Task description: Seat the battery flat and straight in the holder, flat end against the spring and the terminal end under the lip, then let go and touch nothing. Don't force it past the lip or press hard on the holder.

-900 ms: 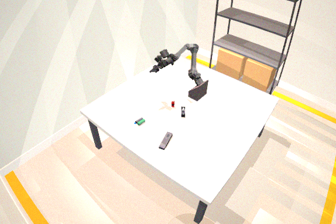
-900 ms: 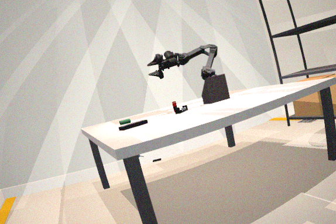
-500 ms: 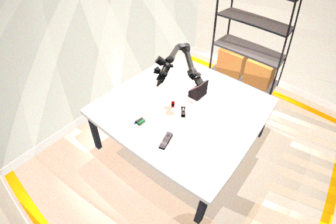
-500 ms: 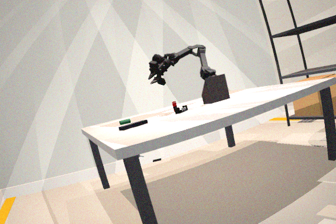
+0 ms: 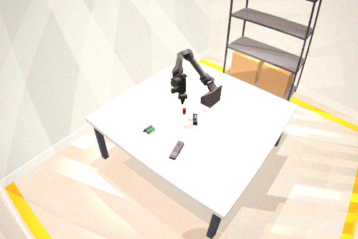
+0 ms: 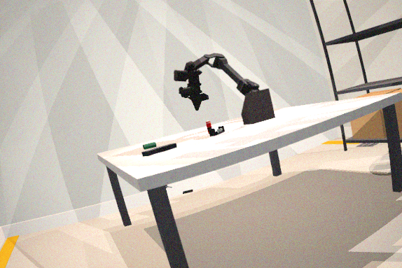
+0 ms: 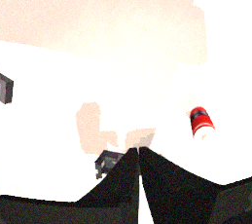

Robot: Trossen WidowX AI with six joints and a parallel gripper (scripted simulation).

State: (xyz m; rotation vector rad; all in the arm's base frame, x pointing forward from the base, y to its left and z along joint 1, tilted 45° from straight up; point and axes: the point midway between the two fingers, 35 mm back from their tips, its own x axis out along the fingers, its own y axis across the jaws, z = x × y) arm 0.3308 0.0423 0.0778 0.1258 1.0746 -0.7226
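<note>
The red battery lies 50 mm behind my gripper tip, 20 mm to the right of it and 100 mm below it.
</note>
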